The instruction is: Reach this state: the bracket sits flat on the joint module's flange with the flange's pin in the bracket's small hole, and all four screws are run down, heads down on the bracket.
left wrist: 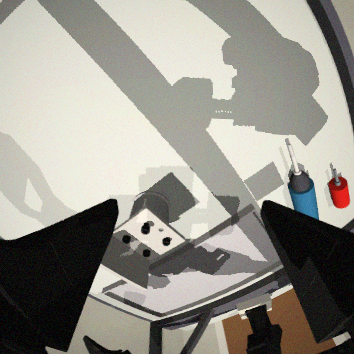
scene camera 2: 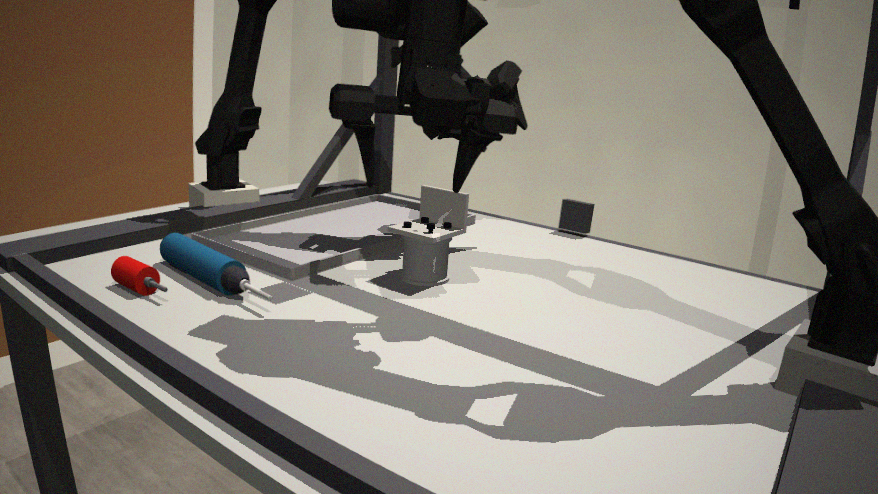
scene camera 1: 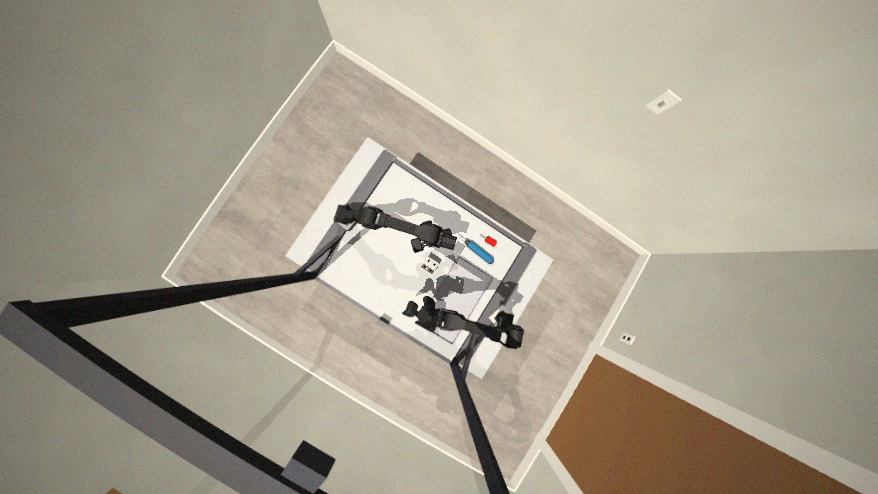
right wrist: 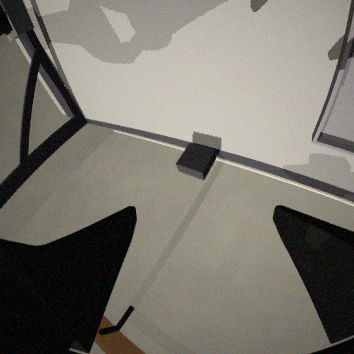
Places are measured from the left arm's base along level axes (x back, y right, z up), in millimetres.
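Where they show: left gripper, between the fingertips: (left wrist: 190, 207) (scene camera 2: 413, 189); right gripper, between the fingertips: (scene camera 2: 505, 139) (scene camera 1: 408, 317) (right wrist: 206, 213); left arm's base, origin of its link: (scene camera 2: 844, 346) (scene camera 1: 346, 217) (right wrist: 3, 20); right arm's base, origin of its link: (left wrist: 255, 310) (scene camera 2: 223, 185) (scene camera 1: 502, 318).
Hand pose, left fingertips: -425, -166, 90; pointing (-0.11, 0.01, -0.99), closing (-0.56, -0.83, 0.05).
Note:
Each offset is from my left fingertips to the top centre of the thing, as dx, dy, dz. "spot": to the spot under its first point.
The grey cylindrical joint module @(-60, +92, -71) (scene camera 2: 424, 264) (left wrist: 151, 204) stands upright on the table. The bracket (scene camera 1: 432, 261) (scene camera 2: 444, 205) (left wrist: 159, 234) rests on its top, flat plate level and tall flange upright. Several black screw heads @(-41, +77, -57) (scene camera 2: 431, 227) @(-76, +73, -62) (left wrist: 166, 241) show on the plate; one looks taller than the others, and how deep each sits is unclear. The pin is too small to make out. My left gripper (scene camera 1: 434, 243) (scene camera 2: 412, 188) (left wrist: 190, 207) is open and empty, above the bracket. My right gripper (scene camera 1: 418, 305) (right wrist: 206, 213) is open and empty, away from the bracket; in scene camera 2 it is mostly hidden behind the left one.
A blue screwdriver @(spot: -220, -129, -94) (scene camera 1: 479, 251) (scene camera 2: 199, 258) (left wrist: 304, 200) and a shorter red one @(-219, -212, -100) (scene camera 1: 490, 240) (scene camera 2: 135, 274) (left wrist: 339, 193) lie beside a shallow tray @(-285, +147, -118) (scene camera 2: 299, 272). The tray lies close to the joint module. A dark block @(-57, +464, -77) (scene camera 2: 576, 216) (right wrist: 197, 160) is at the table's edge.

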